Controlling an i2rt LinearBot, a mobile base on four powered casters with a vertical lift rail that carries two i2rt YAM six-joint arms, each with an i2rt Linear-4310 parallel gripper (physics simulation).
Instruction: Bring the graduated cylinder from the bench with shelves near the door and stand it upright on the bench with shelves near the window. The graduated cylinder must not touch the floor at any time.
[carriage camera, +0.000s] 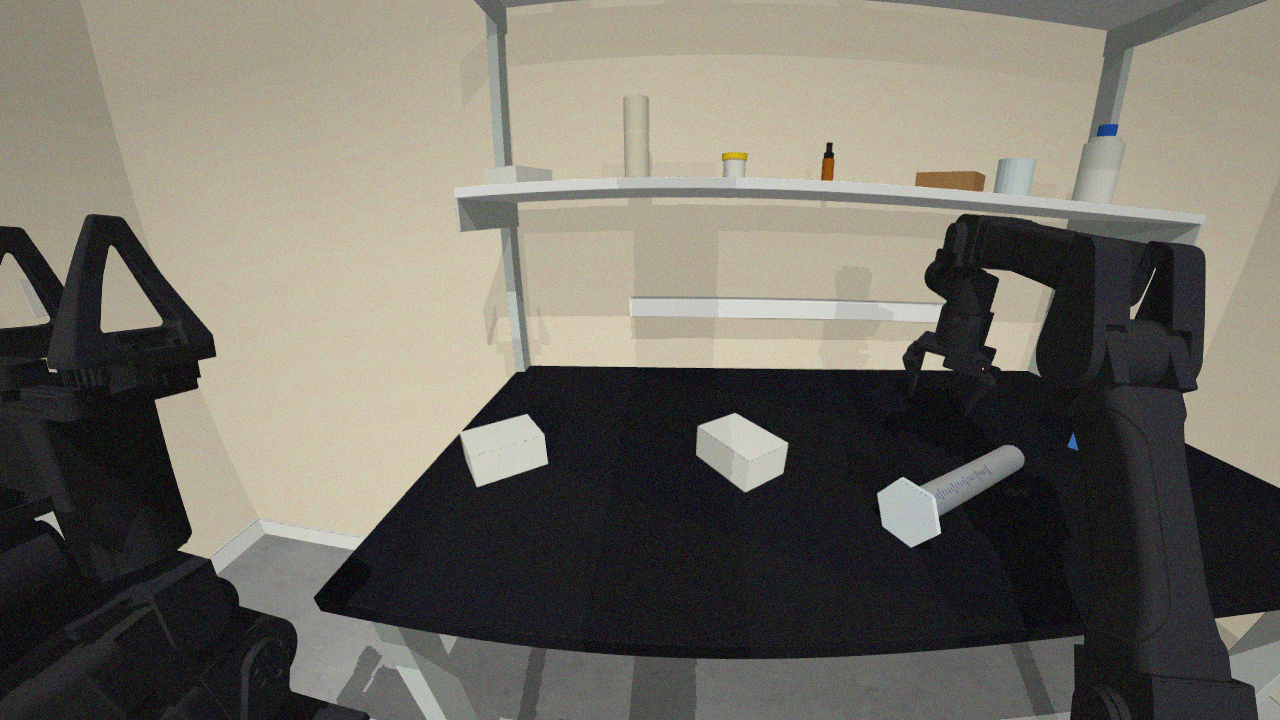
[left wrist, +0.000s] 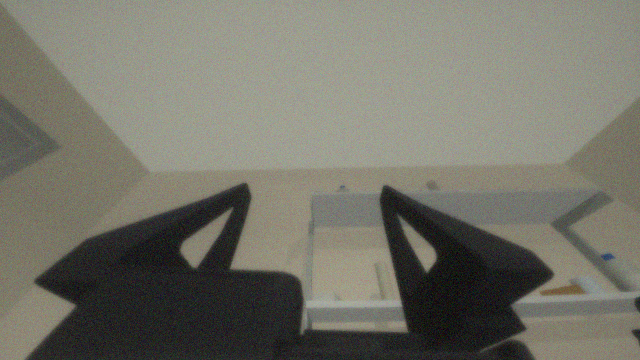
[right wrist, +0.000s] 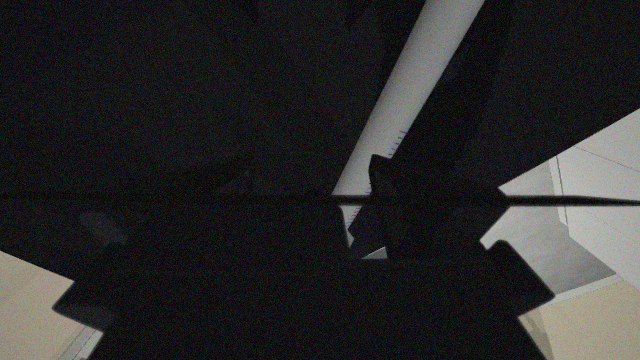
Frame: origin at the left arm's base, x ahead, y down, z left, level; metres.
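Where they show: left gripper, fingertip midpoint: (carriage camera: 51, 221) (left wrist: 314, 191); right gripper, fingertip midpoint: (carriage camera: 937, 403) (right wrist: 313, 161).
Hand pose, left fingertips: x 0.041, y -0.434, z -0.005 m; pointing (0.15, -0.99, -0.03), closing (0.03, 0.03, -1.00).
Each offset is from my left fingertips to the top centre of the thing. "spot": to the spot under its first point. Level surfaces: height alone.
The graduated cylinder @(spot: dz -0.780, dx +0.307, dy +0.365 m) (carriage camera: 975, 480) (right wrist: 410, 85) lies on its side on the black bench top @(dy +0.413 m) (carriage camera: 662, 573), right of centre in the carriage view. Its white hexagonal base faces the camera and its tube points back to the right. My right gripper (carriage camera: 947, 394) (right wrist: 313, 161) is open and empty, pointing down above the bench behind the cylinder. In the right wrist view the tube passes behind the right-hand finger, not centred between the fingers. My left gripper (carriage camera: 60, 223) (left wrist: 314, 191) is open and empty, raised at the far left, away from the bench.
Two white boxes @(dz -0.052, dx +0.395, dy +0.355 m) (carriage camera: 505, 450) @(dz -0.447, dx +0.421, dy +0.355 m) (carriage camera: 742, 452) lie on the bench left of the cylinder. A shelf @(dy -0.025 m) (carriage camera: 769, 189) above holds bottles, a tall beige cylinder @(spot: dz -0.255, dx +0.717, dy -0.144 m) (carriage camera: 636, 134) and a brown box @(spot: dz -0.867, dx +0.650, dy -0.067 m) (carriage camera: 949, 180). A small blue item @(dz -1.179, dx +0.472, dy +0.373 m) (carriage camera: 1072, 442) shows beside the right arm.
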